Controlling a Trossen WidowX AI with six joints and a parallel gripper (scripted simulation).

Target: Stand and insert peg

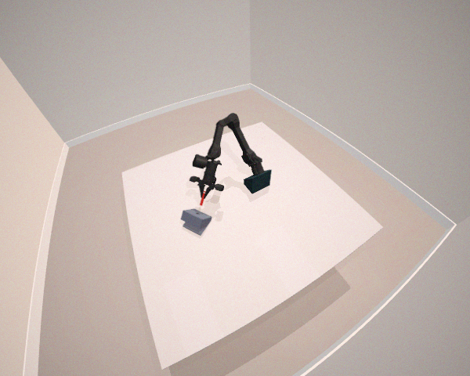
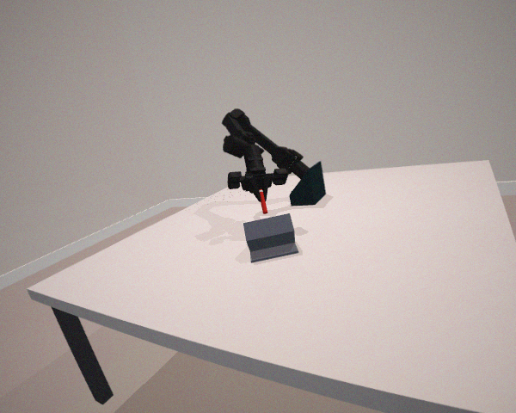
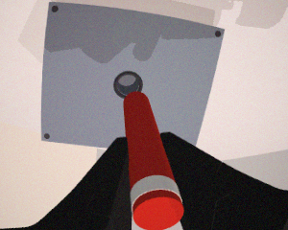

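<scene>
My gripper tip is 8 cm short of the grey sloped panel, 4 cm to the right of it and 8 cm above it. The rest, counted from my gripper tip: red peg: 1 cm behind, 1 cm to the right, 1 cm above.
</scene>
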